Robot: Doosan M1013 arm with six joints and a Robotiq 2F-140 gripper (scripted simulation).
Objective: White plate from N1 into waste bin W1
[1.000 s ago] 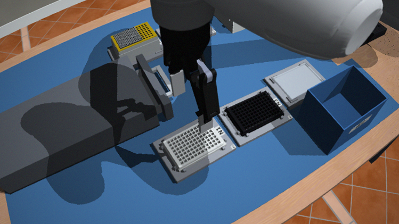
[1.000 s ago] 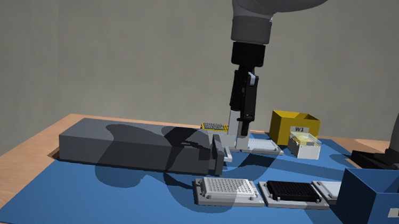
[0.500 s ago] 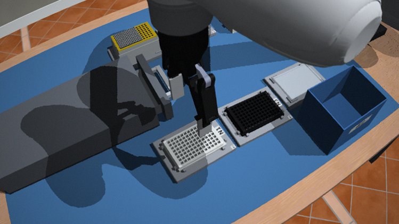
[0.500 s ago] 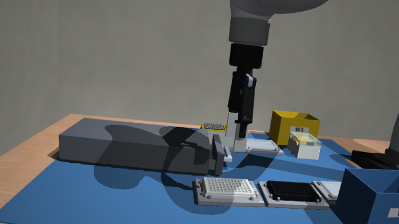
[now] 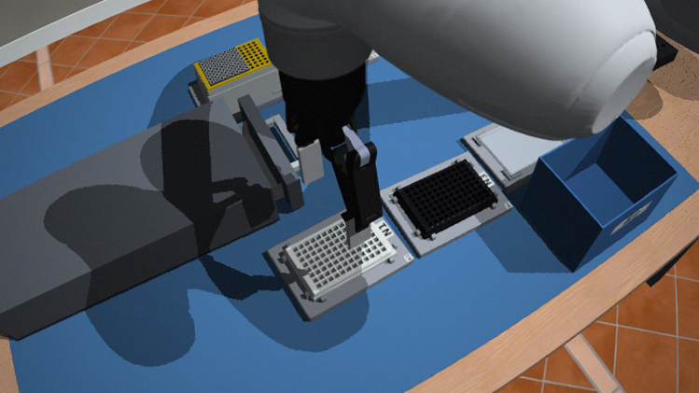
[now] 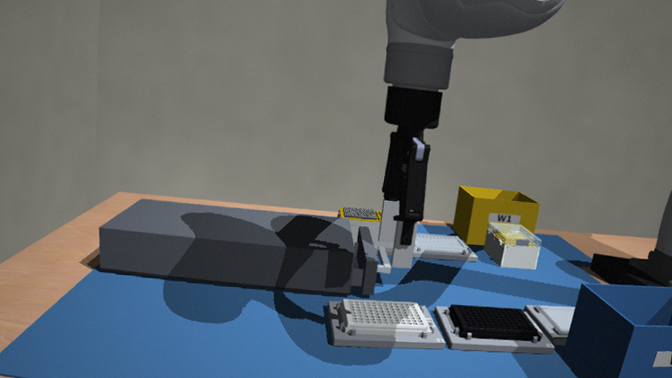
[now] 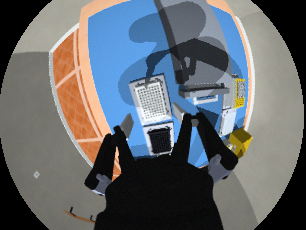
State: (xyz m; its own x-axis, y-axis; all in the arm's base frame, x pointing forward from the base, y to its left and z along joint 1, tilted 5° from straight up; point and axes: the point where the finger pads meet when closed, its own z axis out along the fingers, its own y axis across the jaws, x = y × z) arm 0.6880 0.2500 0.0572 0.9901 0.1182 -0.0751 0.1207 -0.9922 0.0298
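Now: the white plate 130 mm below my hand. The rest, counted from my hand: black plate (180 mm behind, 20 mm to the right, 130 mm below); work nest N1 (140 mm below); long grey drawer unit (200 mm ahead, 180 mm to the right, 110 mm below).
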